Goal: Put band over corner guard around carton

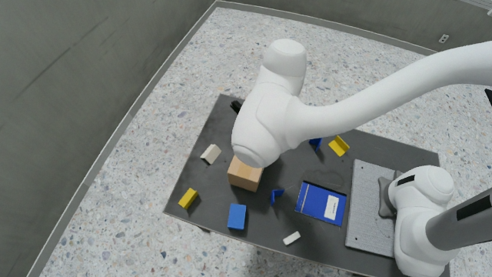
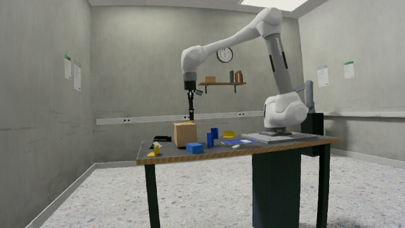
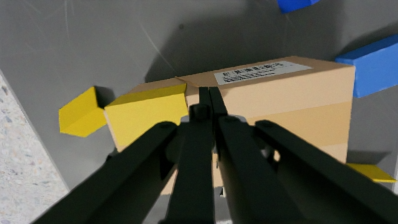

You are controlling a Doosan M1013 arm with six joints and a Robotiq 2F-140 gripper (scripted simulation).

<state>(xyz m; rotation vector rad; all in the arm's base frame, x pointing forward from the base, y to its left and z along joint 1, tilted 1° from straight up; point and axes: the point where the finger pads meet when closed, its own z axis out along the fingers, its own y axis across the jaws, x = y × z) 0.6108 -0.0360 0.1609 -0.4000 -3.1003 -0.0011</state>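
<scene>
The brown carton is 6 cm ahead of my hand, 1 cm to the left of it and 11 cm below it. The rest, counted from my hand: blue block (5 cm ahead, 26 cm to the left, 17 cm below); white block (17 cm behind, 28 cm to the left, 18 cm below).
</scene>
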